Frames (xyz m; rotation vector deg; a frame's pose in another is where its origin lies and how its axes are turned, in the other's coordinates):
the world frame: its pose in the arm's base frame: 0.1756 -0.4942 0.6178 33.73 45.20 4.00
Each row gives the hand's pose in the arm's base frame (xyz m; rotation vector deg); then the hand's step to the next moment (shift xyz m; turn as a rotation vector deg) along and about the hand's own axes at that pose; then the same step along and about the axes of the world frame.
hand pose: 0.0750 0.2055 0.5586 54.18 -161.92 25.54
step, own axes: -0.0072 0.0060 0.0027 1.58 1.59 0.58
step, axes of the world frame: 0.0071 0.0040 -0.0053 -1.17 -0.55 -1.92
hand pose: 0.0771 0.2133 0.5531 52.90 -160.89 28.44
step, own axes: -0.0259 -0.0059 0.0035 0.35 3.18 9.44
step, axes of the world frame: 0.0246 0.0068 0.0082 4.13 -6.34 -6.49
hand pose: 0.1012 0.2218 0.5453 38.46 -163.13 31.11
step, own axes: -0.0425 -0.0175 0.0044 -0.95 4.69 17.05
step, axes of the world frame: 0.0381 0.0030 0.0259 8.77 -11.39 -10.34
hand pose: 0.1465 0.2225 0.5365 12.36 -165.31 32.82
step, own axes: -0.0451 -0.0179 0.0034 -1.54 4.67 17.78
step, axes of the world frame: 0.0336 -0.0070 0.0345 9.54 -11.93 -10.34
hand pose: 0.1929 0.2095 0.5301 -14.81 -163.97 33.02
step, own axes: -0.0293 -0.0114 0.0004 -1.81 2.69 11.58
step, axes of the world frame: 0.0149 -0.0103 0.0257 6.60 -8.07 -6.00
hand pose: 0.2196 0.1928 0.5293 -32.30 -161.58 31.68
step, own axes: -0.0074 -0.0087 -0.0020 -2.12 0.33 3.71
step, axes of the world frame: -0.0024 -0.0053 0.0100 2.68 -3.30 -0.57
